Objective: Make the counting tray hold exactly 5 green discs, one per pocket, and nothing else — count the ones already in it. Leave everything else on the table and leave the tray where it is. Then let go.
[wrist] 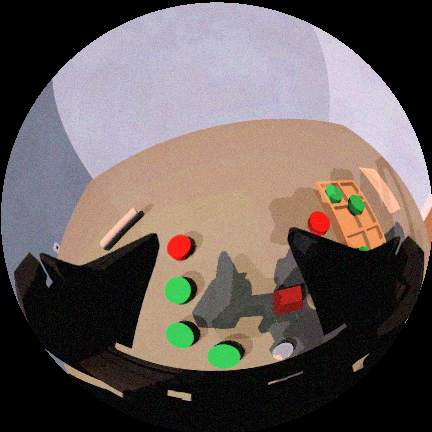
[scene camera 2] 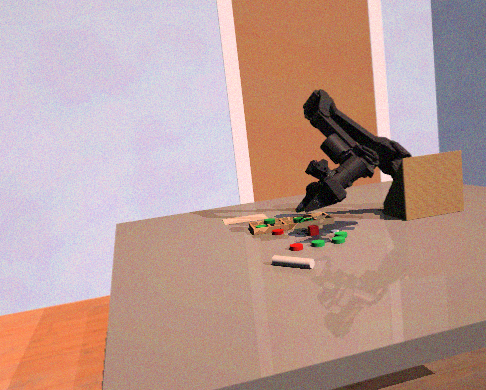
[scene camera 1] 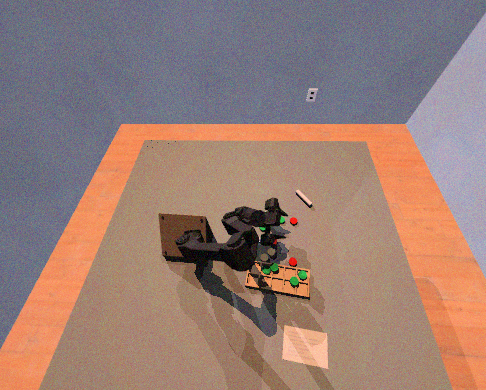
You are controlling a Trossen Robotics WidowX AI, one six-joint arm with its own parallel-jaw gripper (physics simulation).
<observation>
The gripper (scene camera 2: 300,211) is open and holds nothing. Also in view: a wooden counting tray (scene camera 1: 279,281).
The wooden counting tray also shows in the wrist view (wrist: 350,229) and in scene camera 2 (scene camera 2: 286,223). The gripper also shows in the wrist view (wrist: 224,237).
</observation>
